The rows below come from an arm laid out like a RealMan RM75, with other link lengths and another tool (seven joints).
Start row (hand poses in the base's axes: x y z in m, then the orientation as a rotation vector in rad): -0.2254, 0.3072, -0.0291, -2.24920, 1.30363, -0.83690
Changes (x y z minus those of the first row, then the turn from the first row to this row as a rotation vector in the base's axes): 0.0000, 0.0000, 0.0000, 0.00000, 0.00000, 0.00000; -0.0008, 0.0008, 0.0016, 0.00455, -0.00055, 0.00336; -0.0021, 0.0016, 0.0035, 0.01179, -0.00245, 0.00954; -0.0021, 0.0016, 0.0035, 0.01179, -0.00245, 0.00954; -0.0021, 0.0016, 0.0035, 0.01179, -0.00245, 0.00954; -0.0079, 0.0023, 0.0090, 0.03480, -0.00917, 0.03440; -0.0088, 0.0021, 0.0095, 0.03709, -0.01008, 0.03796; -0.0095, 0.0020, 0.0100, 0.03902, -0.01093, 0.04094; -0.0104, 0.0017, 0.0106, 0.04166, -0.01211, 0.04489; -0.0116, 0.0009, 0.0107, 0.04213, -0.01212, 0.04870; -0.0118, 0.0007, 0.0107, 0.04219, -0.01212, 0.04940; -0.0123, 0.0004, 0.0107, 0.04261, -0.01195, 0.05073; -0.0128, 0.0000, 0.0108, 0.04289, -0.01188, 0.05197; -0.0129, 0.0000, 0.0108, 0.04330, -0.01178, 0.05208; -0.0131, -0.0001, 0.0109, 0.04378, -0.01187, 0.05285; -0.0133, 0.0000, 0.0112, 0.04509, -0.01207, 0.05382; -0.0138, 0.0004, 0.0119, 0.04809, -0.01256, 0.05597; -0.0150, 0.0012, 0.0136, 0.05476, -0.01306, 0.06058; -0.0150, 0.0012, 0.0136, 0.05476, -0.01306, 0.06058
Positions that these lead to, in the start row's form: -0.2254, 0.3072, -0.0291, -2.24920, 1.30363, -0.83690; -0.2262, 0.3080, -0.0275, -2.24689, 1.29988, -0.83250; -0.2275, 0.3088, -0.0256, -2.24288, 1.29243, -0.82625; -0.2275, 0.3088, -0.0256, -2.24288, 1.29243, -0.82625; -0.2275, 0.3088, -0.0256, -2.24288, 1.29243, -0.82625; -0.2333, 0.3095, -0.0201, -2.23185, 1.26216, -0.80535; -0.2342, 0.3093, -0.0196, -2.23105, 1.25773, -0.80314; -0.2349, 0.3092, -0.0191, -2.23031, 1.25398, -0.80136; -0.2358, 0.3089, -0.0185, -2.22922, 1.24901, -0.79900; -0.2370, 0.3081, -0.0184, -2.23054, 1.24442, -0.79729; -0.2372, 0.3079, -0.0184, -2.23080, 1.24357, -0.79699; -0.2377, 0.3076, -0.0184, -2.23118, 1.24208, -0.79601; -0.2382, 0.3072, -0.0183, -2.23156, 1.24064, -0.79527; -0.2383, 0.3072, -0.0183, -2.23136, 1.24060, -0.79480; -0.2385, 0.3071, -0.0182, -2.23127, 1.23969, -0.79423; -0.2387, 0.3072, -0.0179, -2.23055, 1.23860, -0.79302; -0.2392, 0.3076, -0.0172, -2.22883, 1.23618, -0.79030; -0.2404, 0.3084, -0.0155, -2.22535, 1.23126, -0.78375; -0.2404, 0.3084, -0.0155, -2.22535, 1.23126, -0.78375
